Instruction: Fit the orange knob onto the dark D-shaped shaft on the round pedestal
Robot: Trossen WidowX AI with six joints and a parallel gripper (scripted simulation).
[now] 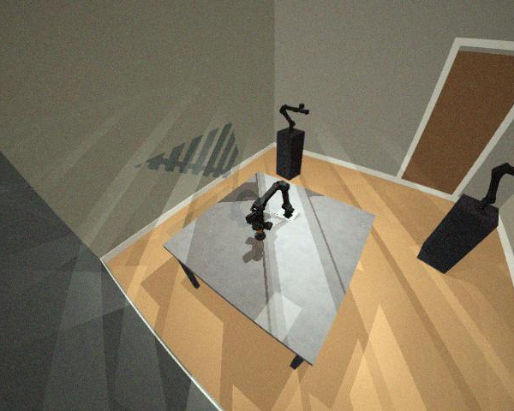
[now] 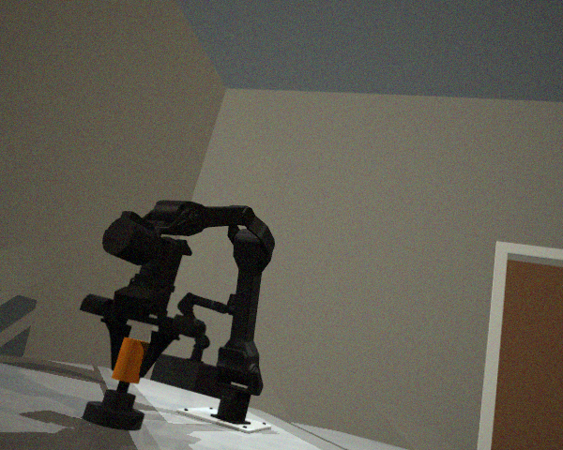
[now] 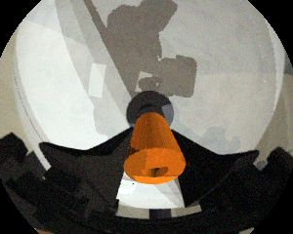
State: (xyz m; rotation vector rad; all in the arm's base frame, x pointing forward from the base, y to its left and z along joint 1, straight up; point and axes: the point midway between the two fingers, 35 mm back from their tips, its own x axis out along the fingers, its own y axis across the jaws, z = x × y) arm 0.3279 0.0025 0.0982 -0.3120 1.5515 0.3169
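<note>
Now: gripper tip 40 mm above the round pedestal. Round my gripper tip: orange knob (20 mm above).
</note>
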